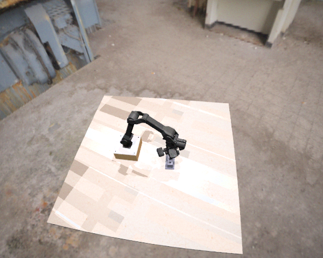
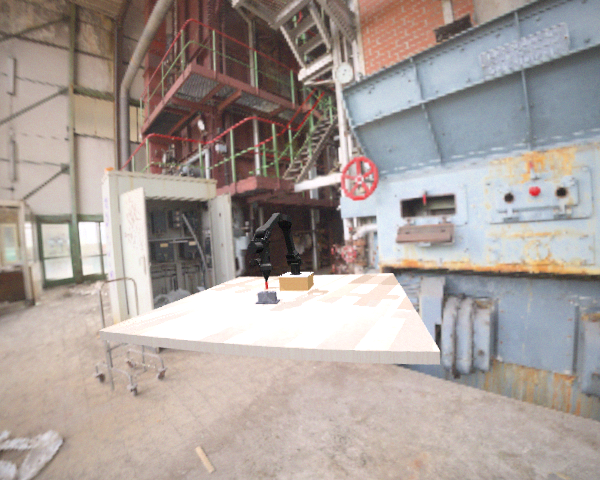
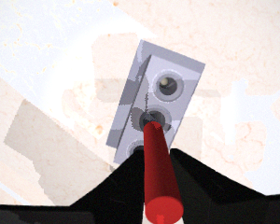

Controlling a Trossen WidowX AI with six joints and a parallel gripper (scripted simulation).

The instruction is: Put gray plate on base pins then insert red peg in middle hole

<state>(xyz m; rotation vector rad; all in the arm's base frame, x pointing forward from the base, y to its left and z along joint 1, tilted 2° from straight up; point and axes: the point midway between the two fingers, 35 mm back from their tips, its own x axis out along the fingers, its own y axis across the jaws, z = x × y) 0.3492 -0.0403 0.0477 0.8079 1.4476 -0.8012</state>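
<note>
Right now the gray plate is 70 mm below my gripper tip. Round my gripper tip: red peg right at my gripper tip; gray base 110 mm below.
</note>
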